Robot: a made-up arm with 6 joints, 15 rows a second.
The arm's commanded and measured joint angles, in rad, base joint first. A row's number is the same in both.
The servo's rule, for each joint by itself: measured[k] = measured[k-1] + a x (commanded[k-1-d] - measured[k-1]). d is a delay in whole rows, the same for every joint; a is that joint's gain. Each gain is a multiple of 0.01, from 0.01 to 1. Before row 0 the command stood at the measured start. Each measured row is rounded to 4 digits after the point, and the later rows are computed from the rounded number. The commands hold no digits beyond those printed.
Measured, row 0:
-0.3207, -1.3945, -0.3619, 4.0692, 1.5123, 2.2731
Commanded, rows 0 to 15:
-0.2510, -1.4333, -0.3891, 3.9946, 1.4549, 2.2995
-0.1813, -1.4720, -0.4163, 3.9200, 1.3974, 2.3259
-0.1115, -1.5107, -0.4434, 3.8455, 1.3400, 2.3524
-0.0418, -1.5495, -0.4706, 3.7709, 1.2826, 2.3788
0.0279, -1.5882, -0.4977, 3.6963, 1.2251, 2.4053
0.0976, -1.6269, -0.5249, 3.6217, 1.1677, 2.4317
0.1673, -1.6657, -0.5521, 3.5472, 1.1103, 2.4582
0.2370, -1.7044, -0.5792, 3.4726, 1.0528, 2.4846
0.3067, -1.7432, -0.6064, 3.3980, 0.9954, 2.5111
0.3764, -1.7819, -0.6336, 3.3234, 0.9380, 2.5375
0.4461, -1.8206, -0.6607, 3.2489, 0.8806, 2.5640
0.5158, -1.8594, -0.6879, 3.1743, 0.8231, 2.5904
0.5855, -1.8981, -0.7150, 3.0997, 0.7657, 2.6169
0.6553, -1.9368, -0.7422, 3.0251, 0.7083, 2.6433
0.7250, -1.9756, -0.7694, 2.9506, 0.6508, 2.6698
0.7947, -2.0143, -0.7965, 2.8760, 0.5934, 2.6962
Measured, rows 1 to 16:
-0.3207, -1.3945, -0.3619, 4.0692, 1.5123, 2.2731
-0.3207, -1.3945, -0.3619, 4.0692, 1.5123, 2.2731
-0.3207, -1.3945, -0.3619, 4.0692, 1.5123, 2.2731
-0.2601, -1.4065, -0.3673, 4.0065, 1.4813, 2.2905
-0.1915, -1.4268, -0.3771, 3.9338, 1.4360, 2.3139
-0.1219, -1.4528, -0.3904, 3.8596, 1.3842, 2.3393
-0.0522, -1.4828, -0.4064, 3.7851, 1.3293, 2.3654
0.0175, -1.5155, -0.4247, 3.7105, 1.2730, 2.3917
0.0872, -1.5500, -0.4447, 3.6359, 1.2161, 2.4181
0.1569, -1.5859, -0.4662, 3.5614, 1.1590, 2.4446
0.2266, -1.6226, -0.4888, 3.4868, 1.1017, 2.4710
0.2963, -1.6600, -0.5123, 3.4122, 1.0443, 2.4975
0.3660, -1.6978, -0.5366, 3.3376, 0.9869, 2.5239
0.4357, -1.7359, -0.5614, 3.2631, 0.9295, 2.5504
0.5054, -1.7742, -0.5867, 3.1885, 0.8720, 2.5768
0.5751, -1.8126, -0.6124, 3.1139, 0.8146, 2.6033
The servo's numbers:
d 3
a 0.87 0.31 0.20 0.84 0.54 0.66

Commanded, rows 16 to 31:
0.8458, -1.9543, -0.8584, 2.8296, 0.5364, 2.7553
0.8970, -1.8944, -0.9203, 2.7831, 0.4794, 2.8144
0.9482, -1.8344, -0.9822, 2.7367, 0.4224, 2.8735
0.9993, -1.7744, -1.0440, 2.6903, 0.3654, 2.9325
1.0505, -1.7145, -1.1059, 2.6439, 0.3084, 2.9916
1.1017, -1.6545, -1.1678, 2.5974, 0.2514, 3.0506
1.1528, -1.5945, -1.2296, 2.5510, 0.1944, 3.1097
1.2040, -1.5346, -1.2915, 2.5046, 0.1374, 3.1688
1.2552, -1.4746, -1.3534, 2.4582, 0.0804, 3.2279
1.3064, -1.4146, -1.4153, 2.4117, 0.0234, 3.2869
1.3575, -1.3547, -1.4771, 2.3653, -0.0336, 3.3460
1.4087, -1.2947, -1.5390, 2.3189, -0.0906, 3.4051
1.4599, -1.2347, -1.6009, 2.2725, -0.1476, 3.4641
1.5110, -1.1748, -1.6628, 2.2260, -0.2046, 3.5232
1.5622, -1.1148, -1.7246, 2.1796, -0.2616, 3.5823
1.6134, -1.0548, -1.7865, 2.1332, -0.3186, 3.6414
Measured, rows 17 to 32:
0.6449, -1.8511, -0.6384, 3.0393, 0.7572, 2.6297
0.7146, -1.8897, -0.6646, 2.9648, 0.6997, 2.6562
0.7843, -1.9283, -0.6910, 2.8902, 0.6423, 2.6826
0.8378, -1.9364, -0.7245, 2.8393, 0.5851, 2.7306
0.8893, -1.9234, -0.7637, 2.7921, 0.5280, 2.7859
0.9405, -1.8958, -0.8074, 2.7456, 0.4710, 2.8437
0.9917, -1.8582, -0.8547, 2.6991, 0.4140, 2.9023
1.0429, -1.8137, -0.9049, 2.6527, 0.3570, 2.9612
1.0941, -1.7643, -0.9575, 2.6062, 0.3000, 3.0202
1.1452, -1.7117, -1.0119, 2.5598, 0.2430, 3.0793
1.1964, -1.6568, -1.0678, 2.5134, 0.1860, 3.1384
1.2476, -1.6003, -1.1249, 2.4670, 0.1290, 3.1975
1.2988, -1.5427, -1.1830, 2.4205, 0.0720, 3.2565
1.3499, -1.4844, -1.2418, 2.3741, 0.0150, 3.3156
1.4011, -1.4256, -1.3012, 2.3277, -0.0420, 3.3747
1.4523, -1.3664, -1.3611, 2.2813, -0.0990, 3.4337

